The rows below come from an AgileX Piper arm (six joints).
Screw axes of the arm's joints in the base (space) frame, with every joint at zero. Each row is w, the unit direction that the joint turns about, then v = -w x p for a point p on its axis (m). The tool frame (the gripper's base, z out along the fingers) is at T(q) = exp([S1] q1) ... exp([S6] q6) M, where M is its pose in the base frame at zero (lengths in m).
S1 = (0, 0, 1, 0, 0, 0)
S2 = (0, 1, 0, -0.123, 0, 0)
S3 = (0, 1, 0, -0.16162, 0, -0.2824)
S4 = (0.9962, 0, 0.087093, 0, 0.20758, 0)
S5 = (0, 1, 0, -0.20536, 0, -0.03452)
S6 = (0.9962, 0, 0.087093, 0, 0.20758, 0)
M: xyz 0.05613 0 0.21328 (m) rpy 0 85 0 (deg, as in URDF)
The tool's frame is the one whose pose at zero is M.
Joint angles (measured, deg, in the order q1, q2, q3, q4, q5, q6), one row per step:
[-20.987, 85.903, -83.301, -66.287, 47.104, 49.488]
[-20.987, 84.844, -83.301, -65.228, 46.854, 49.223]
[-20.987, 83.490, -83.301, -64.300, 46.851, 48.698]
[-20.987, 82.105, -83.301, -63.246, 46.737, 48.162]
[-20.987, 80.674, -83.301, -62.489, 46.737, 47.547]
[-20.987, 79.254, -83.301, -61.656, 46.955, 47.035]
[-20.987, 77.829, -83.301, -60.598, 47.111, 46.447]
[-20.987, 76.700, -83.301, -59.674, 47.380, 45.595]
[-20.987, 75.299, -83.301, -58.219, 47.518, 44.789]
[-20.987, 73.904, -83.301, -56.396, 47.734, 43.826]
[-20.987, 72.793, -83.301, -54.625, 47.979, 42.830]
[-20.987, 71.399, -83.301, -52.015, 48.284, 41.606]
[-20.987, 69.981, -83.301, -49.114, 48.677, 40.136]
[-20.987, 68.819, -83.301, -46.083, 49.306, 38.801]
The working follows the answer.
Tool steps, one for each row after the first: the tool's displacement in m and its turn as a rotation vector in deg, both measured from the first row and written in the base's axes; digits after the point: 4 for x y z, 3 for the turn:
[-0.0045, 0.0025, 0.0051, 0.451, -1.228, 0.352]
[-0.0109, 0.0055, 0.0117, 0.608, -2.369, 0.561]
[-0.0174, 0.0087, 0.0183, 0.834, -3.616, 0.903]
[-0.0245, 0.0118, 0.0252, 0.751, -4.688, 1.156]
[-0.0320, 0.0149, 0.0317, 0.837, -5.783, 1.212]
[-0.0394, 0.0183, 0.0378, 1.079, -6.921, 1.390]
[-0.0455, 0.0209, 0.0422, 1.222, -7.460, 1.529]
[-0.0528, 0.0245, 0.0475, 1.730, -8.533, 1.885]
[-0.0600, 0.0283, 0.0521, 2.525, -9.565, 2.317]
[-0.0658, 0.0316, 0.0553, 3.363, -10.272, 2.758]
[-0.0728, 0.0359, 0.0588, 4.763, -11.317, 3.453]
[-0.0798, 0.0407, 0.0620, 6.316, -12.236, 4.302]
[-0.0856, 0.0450, 0.0636, 8.221, -12.957, 5.043]

Tool pose at each row, in the base's axes (x y z in m, rotation vector in deg; rounded; the steps above come from the unrounded poses):
[0.2871, -0.1755, 0.4157, 41.474, 105.415, -59.491]
[0.2826, -0.1730, 0.4208, 41.879, 104.718, -58.223]
[0.2762, -0.1700, 0.4274, 42.209, 103.879, -57.347]
[0.2697, -0.1668, 0.4340, 42.486, 103.013, -56.273]
[0.2626, -0.1637, 0.4409, 42.596, 102.087, -55.611]
[0.2552, -0.1606, 0.4474, 43.002, 101.209, -54.920]
[0.2478, -0.1572, 0.4534, 43.391, 100.411, -53.999]
[0.2416, -0.1546, 0.4579, 43.535, 100.059, -53.505]
[0.2344, -0.1510, 0.4632, 43.872, 99.506, -52.284]
[0.2271, -0.1472, 0.4678, 44.278, 99.169, -50.800]
[0.2214, -0.1440, 0.4710, 44.580, 99.131, -49.445]
[0.2144, -0.1396, 0.4745, 45.067, 99.162, -47.278]
[0.2073, -0.1349, 0.4776, 45.435, 99.396, -44.952]
[0.2015, -0.1305, 0.4793, 46.025, 99.957, -42.485]

